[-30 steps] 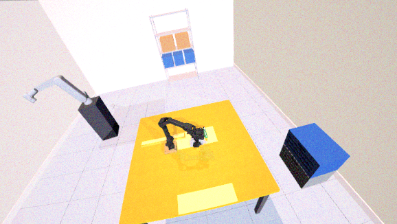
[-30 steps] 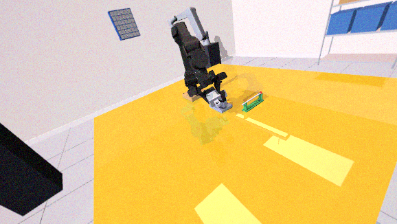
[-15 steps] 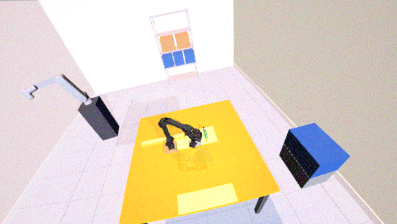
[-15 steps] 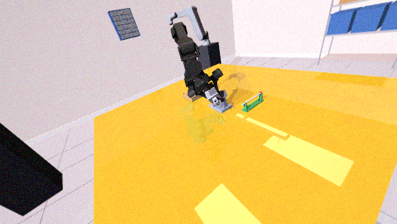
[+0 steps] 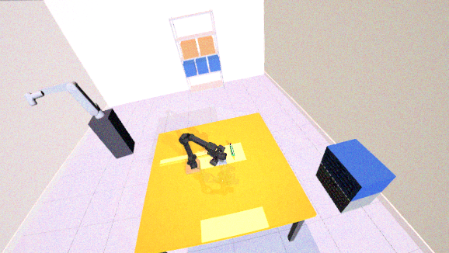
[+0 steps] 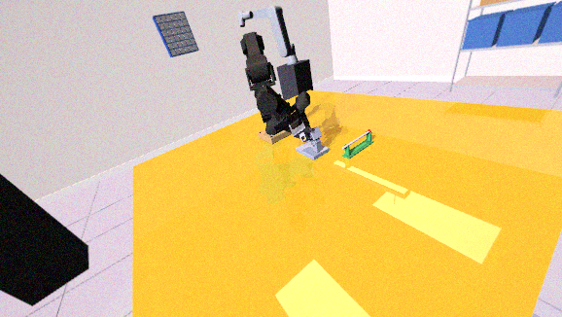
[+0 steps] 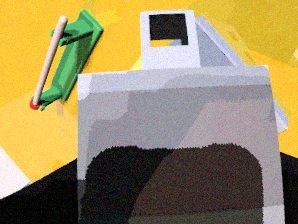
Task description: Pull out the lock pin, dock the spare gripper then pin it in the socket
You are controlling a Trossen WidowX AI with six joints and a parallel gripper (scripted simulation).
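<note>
The green cradle lies 150 mm ahead of my gripper tip, 120 mm to the left of it and 90 mm below it. Round my gripper tip: spare gripper (10 mm to the right, 10 mm above); mount (60 mm below, 30 mm to the left, 10 mm ahead).
</note>
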